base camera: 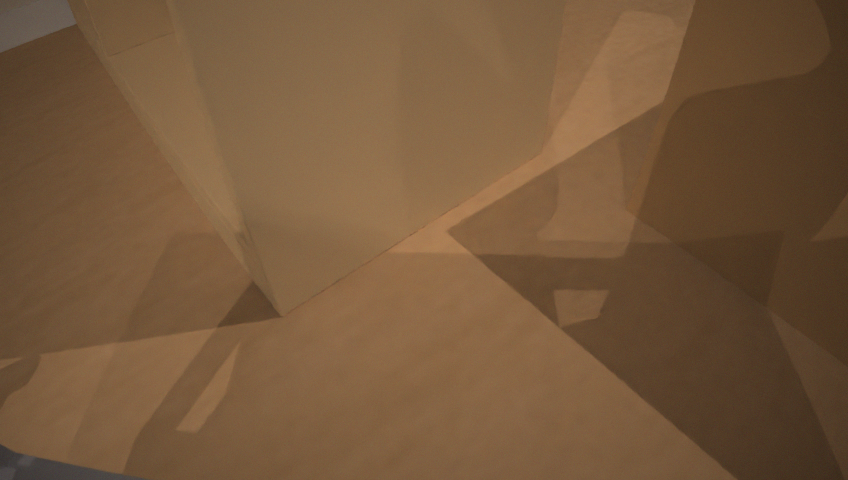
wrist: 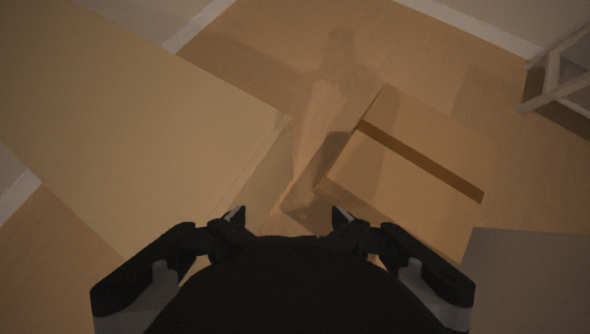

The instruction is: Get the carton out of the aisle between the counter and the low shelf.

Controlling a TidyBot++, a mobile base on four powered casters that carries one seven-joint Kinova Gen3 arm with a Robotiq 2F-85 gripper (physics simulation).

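Places are measured from the arm's base along level axes (x ahead, y left, z up), in metres.
Pixels of known places: gripper, between the fingertips: (wrist: 289,215).
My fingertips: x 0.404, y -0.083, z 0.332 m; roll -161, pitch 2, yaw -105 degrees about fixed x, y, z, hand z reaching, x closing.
Behind a point stands the place of what it marks.
The carton (base camera: 731,160) {x 0.424, y -0.268, z -0.277 m} (wrist: 415,185) {x 0.385, y -0.487, z 0.010 m}, brown with a darker stripe across its top, stands on the floor. In the wrist view it is right of centre, between the low shelf and the counter. The low shelf (base camera: 333,130) {x 0.388, y 0.073, z -0.241 m} (wrist: 150,125) {x 0.639, y 0.153, z 0.214 m}, pale wood, is on the left in the wrist view and fills the upper middle of the base view. A narrow strip of floor separates it from the carton. The counter (wrist: 535,285) {x 0.105, y -0.582, z 0.115 m} shows as a grey-brown surface at the lower right, partly overlapping the view of the carton. My gripper (wrist: 289,215) {x 0.404, y -0.083, z 0.331 m} is open and empty, above the near ends of the shelf and carton.
A pale barred frame (wrist: 551,75) {x 0.811, y -2.003, z -0.246 m} stands at the upper right of the wrist view, beyond the carton. A white baseboard (wrist: 470,25) {x 1.477, y -1.896, z -0.350 m} runs along the wall at the top. Shadows cross the floor (base camera: 416,368) {x 0.286, y 0.011, z -0.396 m} in front of the shelf. A grey edge of my base shows at the bottom left.
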